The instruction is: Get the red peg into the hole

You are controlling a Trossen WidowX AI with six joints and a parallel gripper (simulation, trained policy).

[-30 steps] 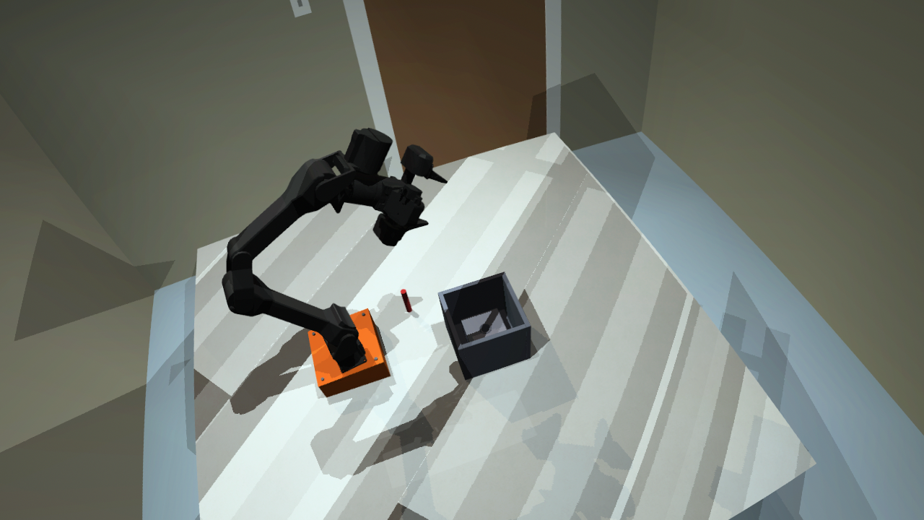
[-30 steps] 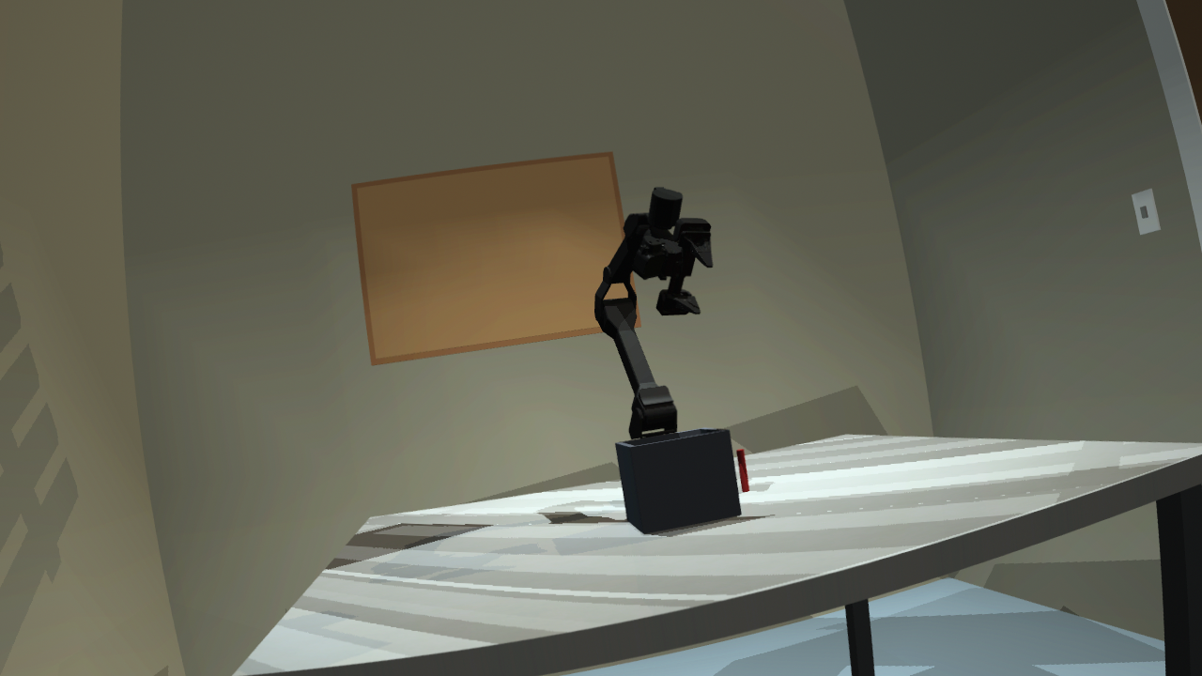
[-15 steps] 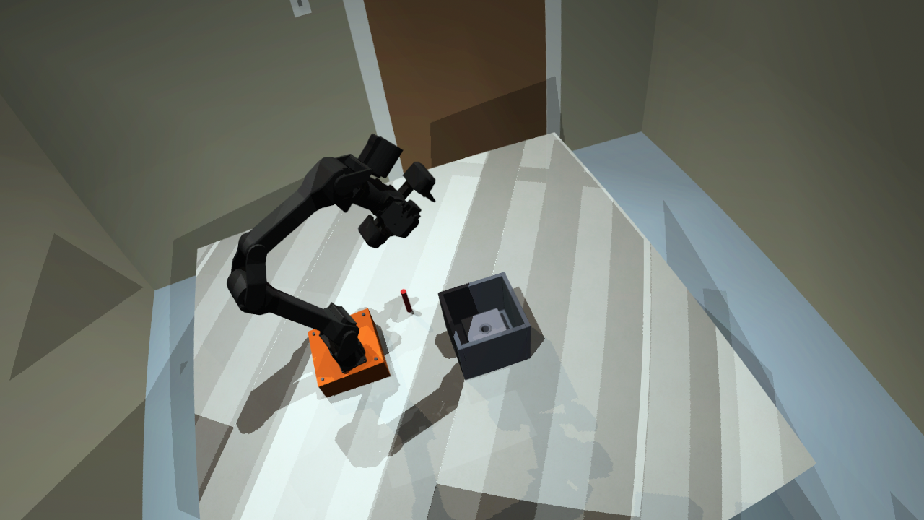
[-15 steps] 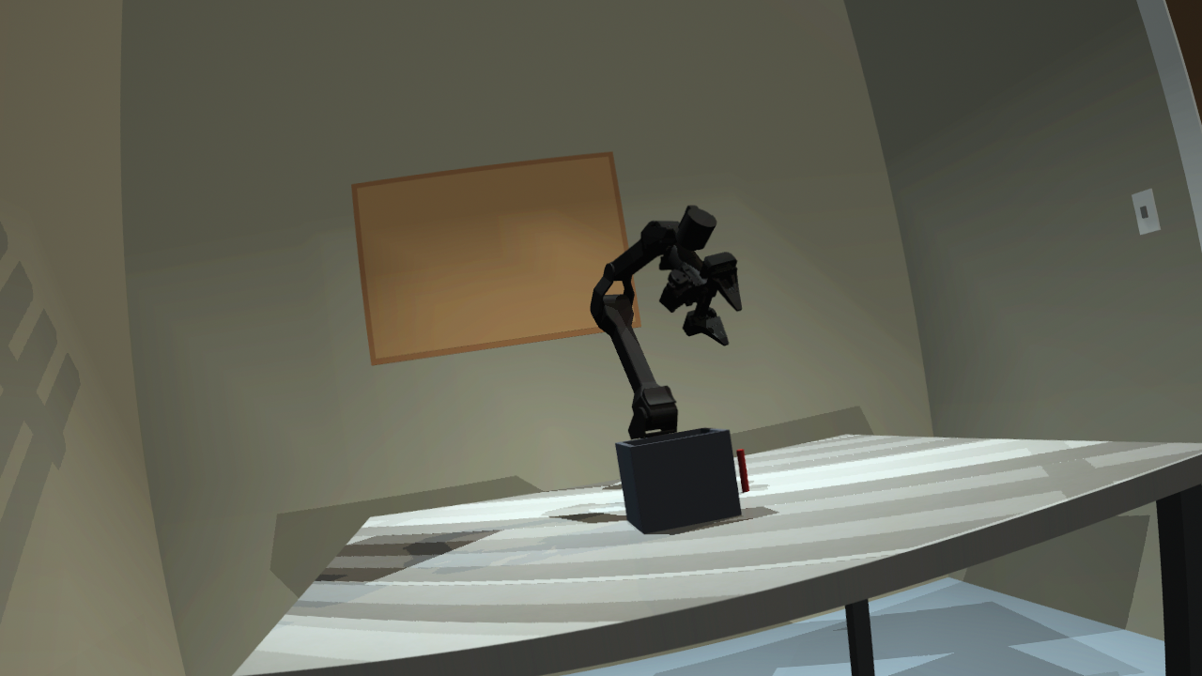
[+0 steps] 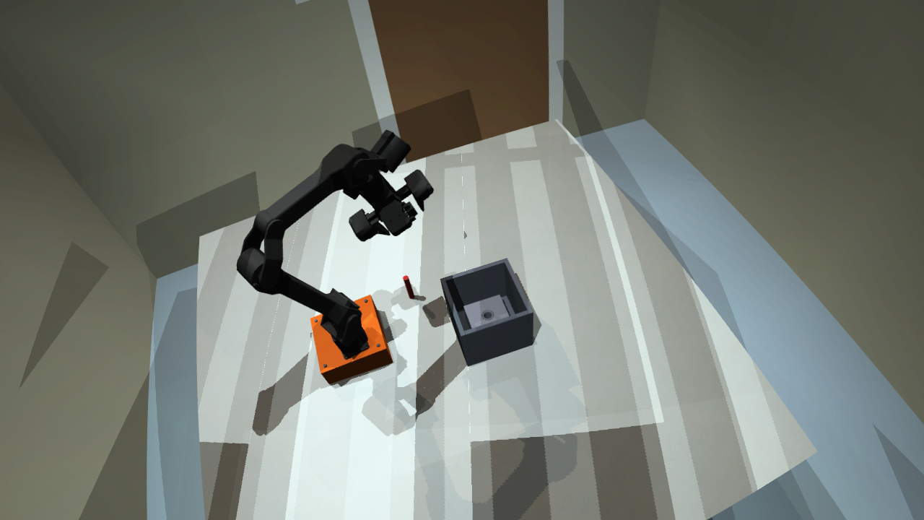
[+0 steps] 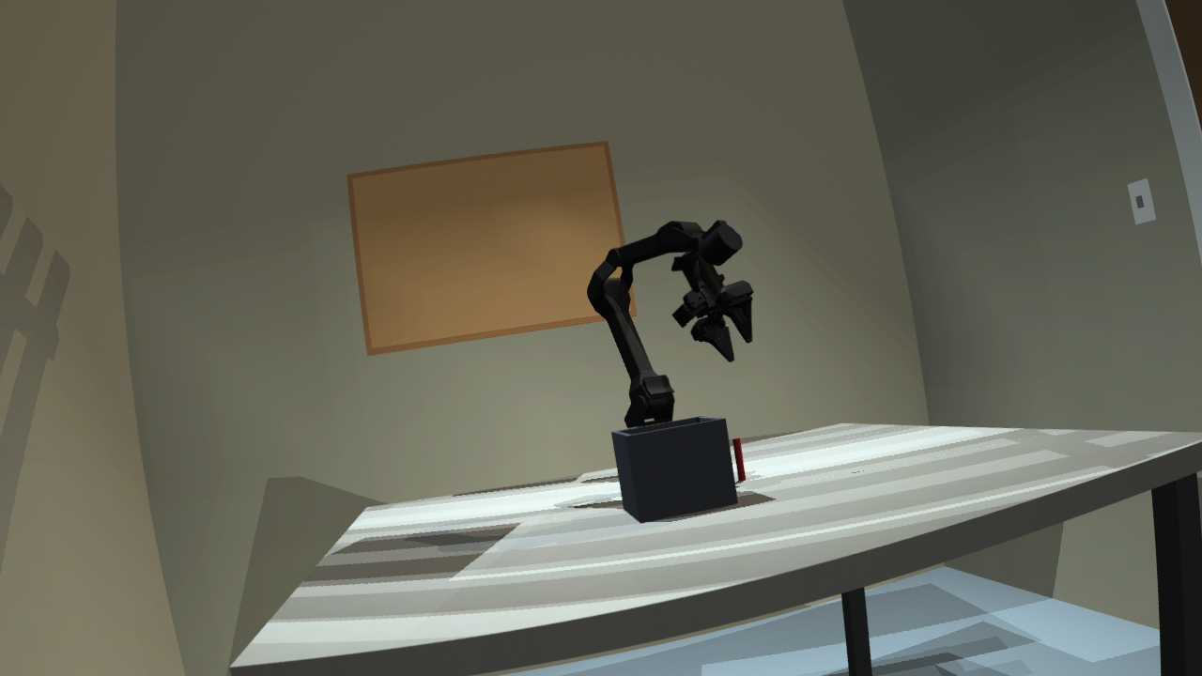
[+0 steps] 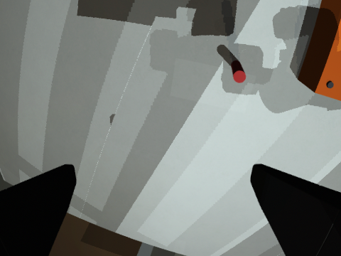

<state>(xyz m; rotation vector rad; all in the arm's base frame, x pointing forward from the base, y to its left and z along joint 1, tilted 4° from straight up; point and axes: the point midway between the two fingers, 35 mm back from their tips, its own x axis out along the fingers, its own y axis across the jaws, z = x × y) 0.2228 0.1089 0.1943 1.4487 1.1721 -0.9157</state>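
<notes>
Right now my gripper tip is 200 mm above the red peg, 40 mm past it and 20 mm to the left of it. From my gripper tip the other things lie so: pale plate 200 mm to the right, 190 mm below, 90 mm ahead.
</notes>
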